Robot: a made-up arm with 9 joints. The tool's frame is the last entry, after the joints.
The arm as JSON. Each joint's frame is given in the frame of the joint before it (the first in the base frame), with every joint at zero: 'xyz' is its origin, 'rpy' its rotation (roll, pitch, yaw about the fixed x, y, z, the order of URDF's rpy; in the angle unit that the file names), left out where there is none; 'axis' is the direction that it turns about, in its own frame. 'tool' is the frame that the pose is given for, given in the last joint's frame.
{
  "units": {
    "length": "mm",
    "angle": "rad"
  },
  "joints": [
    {
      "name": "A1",
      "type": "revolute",
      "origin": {
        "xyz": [
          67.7,
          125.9,
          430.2
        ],
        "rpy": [
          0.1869,
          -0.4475,
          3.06
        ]
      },
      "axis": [
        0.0,
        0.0,
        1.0
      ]
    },
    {
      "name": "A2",
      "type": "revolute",
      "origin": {
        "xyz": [
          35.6,
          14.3,
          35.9
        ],
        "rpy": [
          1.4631,
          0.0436,
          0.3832
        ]
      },
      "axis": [
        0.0,
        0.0,
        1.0
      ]
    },
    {
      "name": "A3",
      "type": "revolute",
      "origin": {
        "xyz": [
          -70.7,
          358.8,
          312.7
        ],
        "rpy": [
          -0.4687,
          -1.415,
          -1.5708
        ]
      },
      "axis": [
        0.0,
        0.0,
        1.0
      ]
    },
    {
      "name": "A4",
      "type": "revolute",
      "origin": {
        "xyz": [
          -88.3,
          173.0,
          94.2
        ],
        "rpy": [
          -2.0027,
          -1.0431,
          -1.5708
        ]
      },
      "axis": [
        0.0,
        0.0,
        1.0
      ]
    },
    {
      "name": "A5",
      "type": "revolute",
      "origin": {
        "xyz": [
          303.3,
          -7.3,
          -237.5
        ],
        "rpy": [
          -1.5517,
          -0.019,
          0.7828
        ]
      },
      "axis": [
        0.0,
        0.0,
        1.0
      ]
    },
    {
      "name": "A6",
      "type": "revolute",
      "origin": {
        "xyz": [
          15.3,
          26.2,
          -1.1
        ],
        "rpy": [
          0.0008,
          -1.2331,
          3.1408
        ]
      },
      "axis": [
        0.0,
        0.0,
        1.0
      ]
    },
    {
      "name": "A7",
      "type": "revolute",
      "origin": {
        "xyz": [
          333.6,
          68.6,
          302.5
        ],
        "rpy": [
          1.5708,
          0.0,
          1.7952
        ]
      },
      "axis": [
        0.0,
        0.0,
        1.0
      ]
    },
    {
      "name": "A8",
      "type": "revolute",
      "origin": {
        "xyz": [
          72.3,
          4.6,
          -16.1
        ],
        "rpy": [
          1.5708,
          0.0,
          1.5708
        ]
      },
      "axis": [
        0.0,
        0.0,
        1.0
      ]
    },
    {
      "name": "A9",
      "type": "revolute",
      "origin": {
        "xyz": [
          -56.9,
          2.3,
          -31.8
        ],
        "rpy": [
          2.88,
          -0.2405,
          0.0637
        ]
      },
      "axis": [
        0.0,
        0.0,
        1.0
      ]
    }
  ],
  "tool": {
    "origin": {
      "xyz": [
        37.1,
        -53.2,
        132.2
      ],
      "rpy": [
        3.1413,
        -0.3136,
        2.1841
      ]
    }
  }
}
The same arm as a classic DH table. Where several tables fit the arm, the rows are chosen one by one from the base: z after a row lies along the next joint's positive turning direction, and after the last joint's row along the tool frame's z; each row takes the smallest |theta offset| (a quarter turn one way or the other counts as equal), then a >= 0, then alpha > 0; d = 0 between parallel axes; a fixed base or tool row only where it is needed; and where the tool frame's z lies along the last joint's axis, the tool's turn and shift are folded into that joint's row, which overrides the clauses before.
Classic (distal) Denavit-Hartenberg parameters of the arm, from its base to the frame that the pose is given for. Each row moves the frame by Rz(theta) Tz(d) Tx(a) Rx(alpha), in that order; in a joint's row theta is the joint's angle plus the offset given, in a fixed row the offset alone. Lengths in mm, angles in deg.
base (fixed): d 230.0, theta_offset -71.07, a -97.1, alpha -27.65
A1: d 261.9, theta_offset -88.93, a 38.4, alpha 83.84
A2: d 272.8, theta_offset -29.65, a -226.6, alpha -82.04
A3: d 352.5, theta_offset -17.65, a 128.1, alpha 102.17
A4: d -382.7, theta_offset -17.23, a -209.8, alpha 88.90
A5: d -225.7, theta_offset 88.91, a -26.2, alpha -70.65
A6: d 318.7, theta_offset 12.84, a -7.4, alpha 90.00
A7: d 324.4, theta_offset 90.00, a 4.6, alpha 90.00
A8: d -73.5, theta_offset 45.30, a -38.4, alpha 159.75
A9: d -189.3, theta_offset 78.56, a -0.2, alpha -162.03
tool (fixed): d -210.2, theta_offset -90.05, a 0.0, alpha 0.00

